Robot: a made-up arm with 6 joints. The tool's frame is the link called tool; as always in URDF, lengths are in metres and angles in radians.
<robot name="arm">
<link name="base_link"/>
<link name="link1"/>
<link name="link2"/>
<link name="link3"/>
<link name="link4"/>
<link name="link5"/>
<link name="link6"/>
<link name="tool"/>
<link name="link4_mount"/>
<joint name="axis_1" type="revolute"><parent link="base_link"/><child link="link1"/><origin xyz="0.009 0.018 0.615"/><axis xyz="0 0 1"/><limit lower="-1.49" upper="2.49"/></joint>
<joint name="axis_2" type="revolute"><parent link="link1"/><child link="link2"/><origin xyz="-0.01 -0.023 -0.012" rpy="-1.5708 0 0"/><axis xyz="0 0 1"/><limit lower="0.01" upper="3.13"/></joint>
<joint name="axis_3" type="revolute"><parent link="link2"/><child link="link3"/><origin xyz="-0.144 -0.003 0.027"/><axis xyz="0 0 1"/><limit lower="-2.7" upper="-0.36"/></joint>
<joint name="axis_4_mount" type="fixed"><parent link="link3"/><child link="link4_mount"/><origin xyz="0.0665 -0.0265 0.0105"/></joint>
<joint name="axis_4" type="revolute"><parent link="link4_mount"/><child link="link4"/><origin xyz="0.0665 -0.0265 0.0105" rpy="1.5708 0 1.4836"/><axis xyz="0 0 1"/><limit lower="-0.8" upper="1.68"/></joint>
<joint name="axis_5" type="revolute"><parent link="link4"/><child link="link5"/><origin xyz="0.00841 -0.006 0.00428" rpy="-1.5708 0 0"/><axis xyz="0 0 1"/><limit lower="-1.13" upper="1.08"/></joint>
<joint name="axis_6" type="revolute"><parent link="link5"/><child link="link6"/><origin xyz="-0.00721 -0.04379 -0.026" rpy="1.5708 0 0"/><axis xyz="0 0 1"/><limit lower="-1.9" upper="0.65"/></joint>
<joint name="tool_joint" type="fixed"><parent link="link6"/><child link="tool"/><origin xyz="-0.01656 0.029 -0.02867" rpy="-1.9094 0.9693 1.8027"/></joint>
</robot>
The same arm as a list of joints. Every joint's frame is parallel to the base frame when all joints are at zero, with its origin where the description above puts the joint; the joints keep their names.
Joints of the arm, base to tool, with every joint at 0 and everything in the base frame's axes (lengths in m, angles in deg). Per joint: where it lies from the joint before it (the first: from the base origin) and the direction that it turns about. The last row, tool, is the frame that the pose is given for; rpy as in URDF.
axis_1: axis 0 0 1 xyz 0.0090 0.0180 0.6150
axis_2: axis 0 1 0 xyz -0.0100 -0.0230 -0.0120
axis_3: axis 0 1 0 xyz -0.1440 0.0270 0.0030
axis_4: axis 0.9962 0 0.0871 xyz 0.1330 0.0210 0.0530
axis_5: axis 0 1 0 xyz 0.0050 -0.0060 -0.0080
axis_6: axis 0.9962 0 0.0871 xyz 0.0430 -0.0260 0.0110
tool: xyz -0.0300 0.0290 0.0140 rpy -33.20 -3.31 146.52
Joint limits (deg, base to tool): -85.37..142.67 0.57..179.34 -154.70..-20.63 -45.84..96.26 -64.74..61.88 -108.86..37.24

